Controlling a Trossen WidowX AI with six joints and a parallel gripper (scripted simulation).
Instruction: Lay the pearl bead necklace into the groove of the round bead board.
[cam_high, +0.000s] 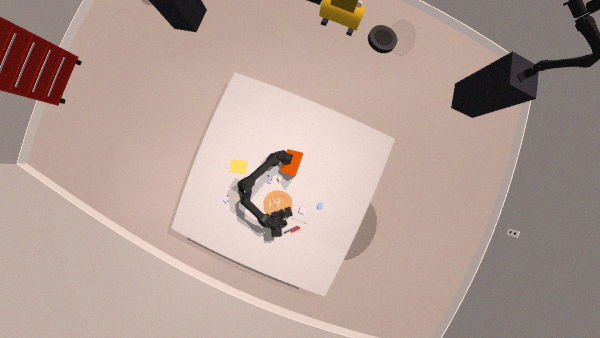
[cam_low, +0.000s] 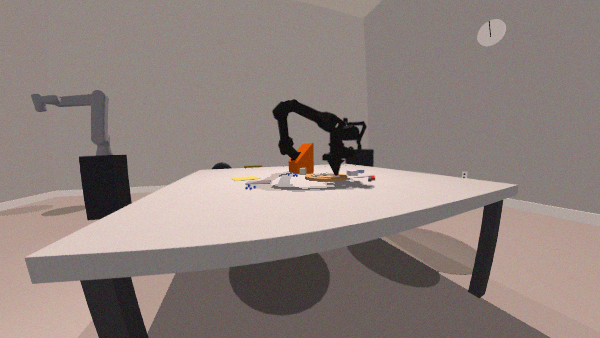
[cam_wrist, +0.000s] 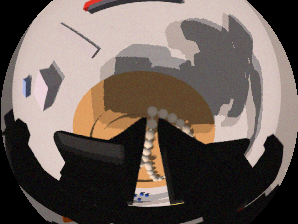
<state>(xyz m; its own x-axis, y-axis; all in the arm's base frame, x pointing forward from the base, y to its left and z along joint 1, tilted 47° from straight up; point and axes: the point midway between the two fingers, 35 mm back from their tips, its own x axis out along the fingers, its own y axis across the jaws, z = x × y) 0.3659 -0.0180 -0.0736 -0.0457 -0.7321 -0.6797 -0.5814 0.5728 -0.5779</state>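
Now: the round tan bead board 5 cm behind my gripper tip, 3 cm to the right of it and 1 cm below it. From my gripper tip the other things lie so: tool: 13 cm to the left, 9 cm ahead, 1 cm below; white square: 15 cm to the left, 7 cm behind; pale blue cube: 26 cm to the left, 13 cm behind, 1 cm below.
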